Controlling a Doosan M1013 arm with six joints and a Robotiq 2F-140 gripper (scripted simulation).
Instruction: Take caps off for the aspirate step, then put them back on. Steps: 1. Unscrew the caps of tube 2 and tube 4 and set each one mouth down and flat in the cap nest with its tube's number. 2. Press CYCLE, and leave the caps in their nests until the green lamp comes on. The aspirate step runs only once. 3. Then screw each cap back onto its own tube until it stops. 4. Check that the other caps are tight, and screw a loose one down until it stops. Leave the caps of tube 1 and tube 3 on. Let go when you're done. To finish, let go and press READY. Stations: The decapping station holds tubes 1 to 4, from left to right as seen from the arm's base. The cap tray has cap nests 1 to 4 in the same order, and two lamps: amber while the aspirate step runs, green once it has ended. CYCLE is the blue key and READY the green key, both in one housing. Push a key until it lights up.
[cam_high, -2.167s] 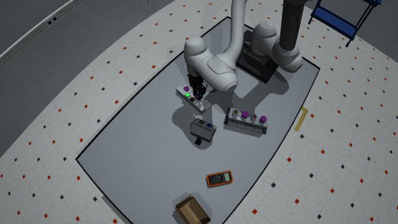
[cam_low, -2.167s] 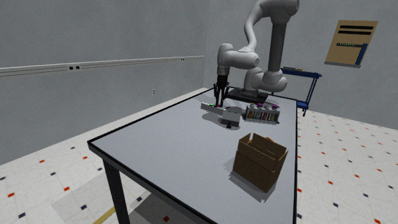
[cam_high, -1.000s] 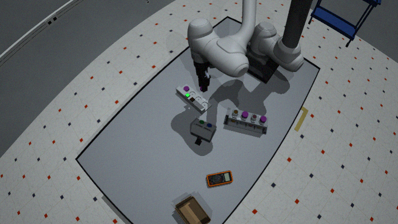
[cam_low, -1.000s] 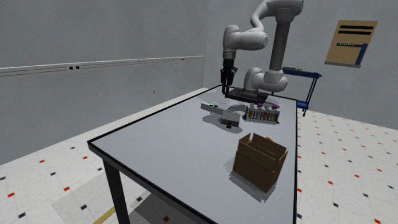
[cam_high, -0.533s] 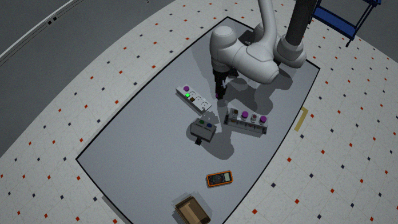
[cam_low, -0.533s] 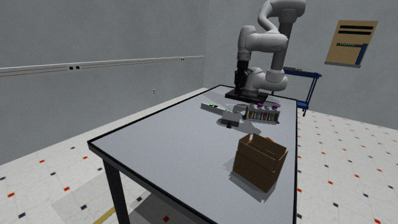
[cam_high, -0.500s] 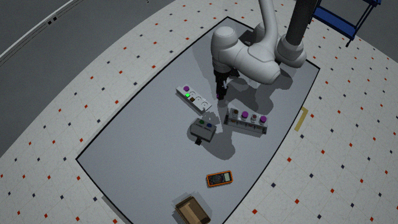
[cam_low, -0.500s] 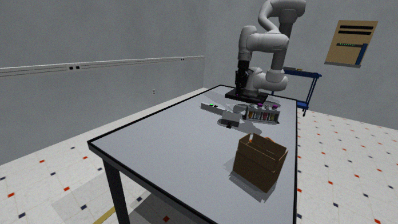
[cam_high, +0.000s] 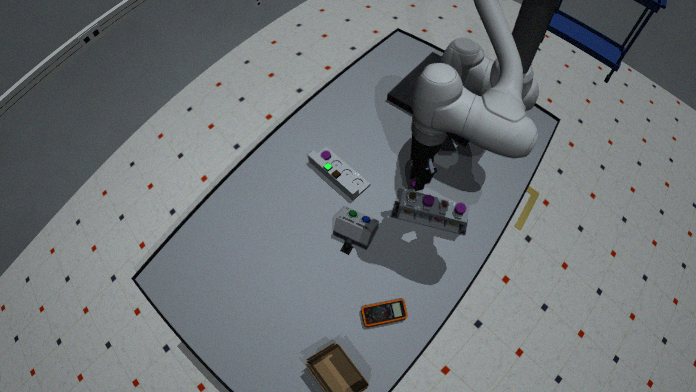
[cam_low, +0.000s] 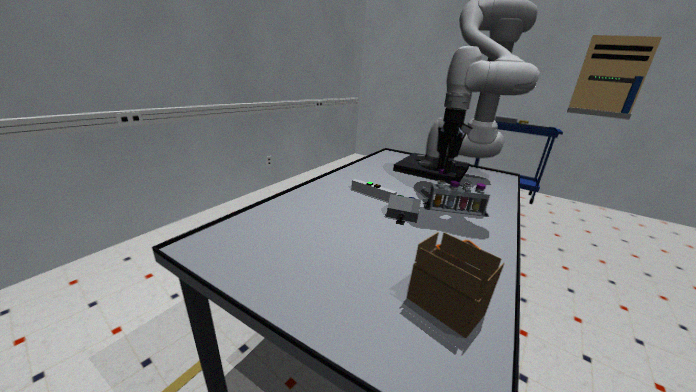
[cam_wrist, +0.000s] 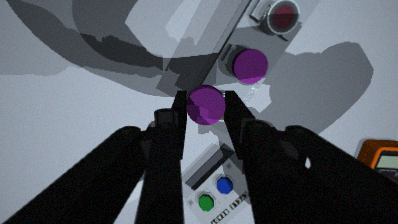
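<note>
Right now my hand is 6 cm to the right of the purple cap and 7 cm above it. Also, from my hand: green key: 16 cm ahead, 11 cm to the right, 12 cm below; then blue key: 15 cm ahead, 7 cm to the right, 12 cm below; then key housing: 18 cm ahead, 9 cm to the right, 13 cm below.
</note>
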